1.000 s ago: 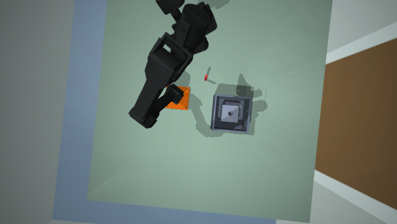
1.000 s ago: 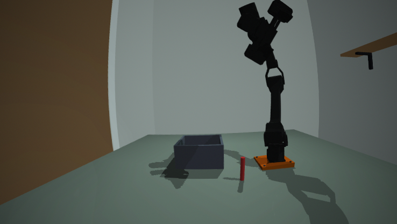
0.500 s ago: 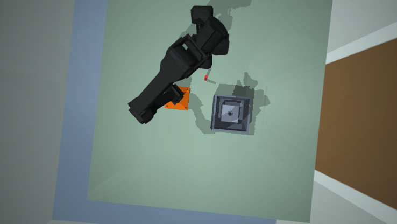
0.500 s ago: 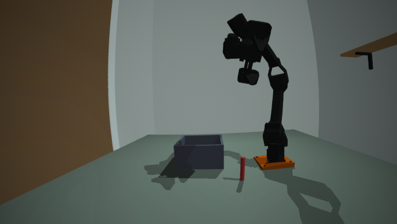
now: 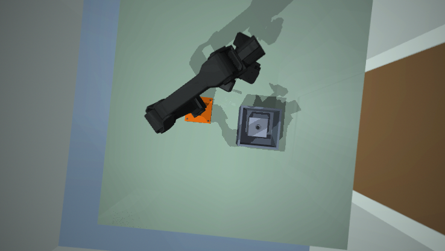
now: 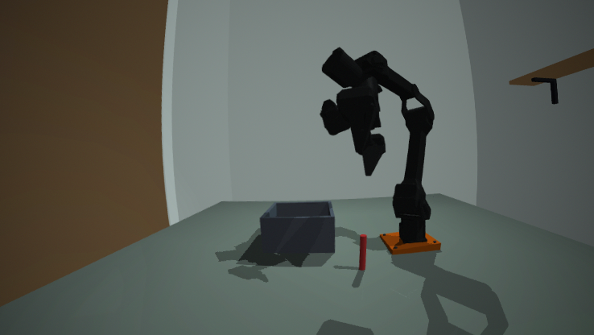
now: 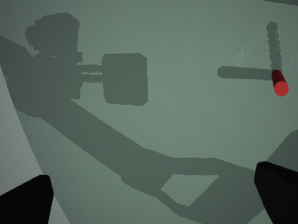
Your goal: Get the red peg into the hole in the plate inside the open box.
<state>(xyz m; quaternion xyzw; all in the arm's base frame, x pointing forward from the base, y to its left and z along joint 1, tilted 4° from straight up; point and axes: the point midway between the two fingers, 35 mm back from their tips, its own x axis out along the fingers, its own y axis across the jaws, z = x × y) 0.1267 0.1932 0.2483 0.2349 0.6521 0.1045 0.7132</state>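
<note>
The red peg lies 190 mm below my gripper tip and 60 mm to the right of it. The rest, counted from my gripper tip: grey plate: 220 mm to the right, 180 mm below, 180 mm ahead; dark grey box: 220 mm to the right, 200 mm below, 180 mm ahead.
</note>
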